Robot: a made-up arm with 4 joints.
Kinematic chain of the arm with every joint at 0, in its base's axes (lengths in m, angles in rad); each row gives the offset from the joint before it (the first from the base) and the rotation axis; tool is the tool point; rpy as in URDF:
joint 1: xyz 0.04 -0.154 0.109 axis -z
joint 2: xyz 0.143 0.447 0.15 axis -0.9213 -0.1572 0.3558
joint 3: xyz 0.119 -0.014 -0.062 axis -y
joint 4: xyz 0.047 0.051 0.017 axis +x
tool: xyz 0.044 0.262 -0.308 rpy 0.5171 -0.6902 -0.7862
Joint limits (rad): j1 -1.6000..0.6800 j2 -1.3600..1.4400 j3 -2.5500..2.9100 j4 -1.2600..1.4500
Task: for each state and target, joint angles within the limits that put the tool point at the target. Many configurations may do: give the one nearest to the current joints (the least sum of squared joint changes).
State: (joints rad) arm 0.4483 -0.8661 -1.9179 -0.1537
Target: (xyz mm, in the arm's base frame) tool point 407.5 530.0 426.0
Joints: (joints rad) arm 0.3949 -0.7955 -1.7681 0.0619
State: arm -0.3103 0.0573 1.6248 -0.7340
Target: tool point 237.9 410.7 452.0
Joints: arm -0.6951 -0.0633 2.1320 -1.1039
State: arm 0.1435 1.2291 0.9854 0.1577
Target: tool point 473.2 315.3 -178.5
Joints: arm 0.0185 1.4400 0.5619 0.2272
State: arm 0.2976 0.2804 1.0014 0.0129
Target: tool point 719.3 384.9 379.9
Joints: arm 0.1619 -0.1297 1.8025 -0.2131
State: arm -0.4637 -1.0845 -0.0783 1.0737
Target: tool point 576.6 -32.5 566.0
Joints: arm 0.3873 -1.3561 0.1395 1.4500
